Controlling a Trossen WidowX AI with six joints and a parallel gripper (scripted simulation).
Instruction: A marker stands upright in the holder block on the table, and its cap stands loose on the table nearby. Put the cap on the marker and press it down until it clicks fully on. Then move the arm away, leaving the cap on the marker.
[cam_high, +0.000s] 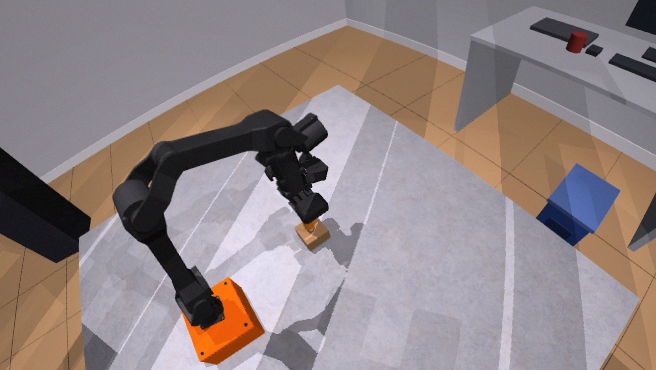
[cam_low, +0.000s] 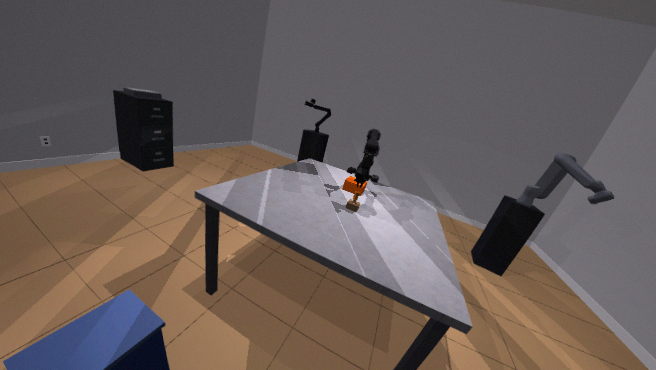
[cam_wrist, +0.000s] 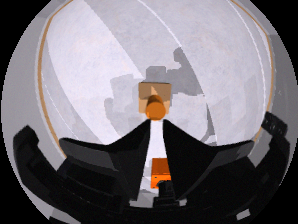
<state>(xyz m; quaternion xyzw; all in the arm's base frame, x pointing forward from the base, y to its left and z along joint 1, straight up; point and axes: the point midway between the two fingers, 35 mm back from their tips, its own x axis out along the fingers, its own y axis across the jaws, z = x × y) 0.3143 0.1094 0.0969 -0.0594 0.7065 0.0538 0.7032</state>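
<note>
Right now the orange cap is 6 cm below my gripper tip. Round my gripper tip: holder block (12 cm below).
</note>
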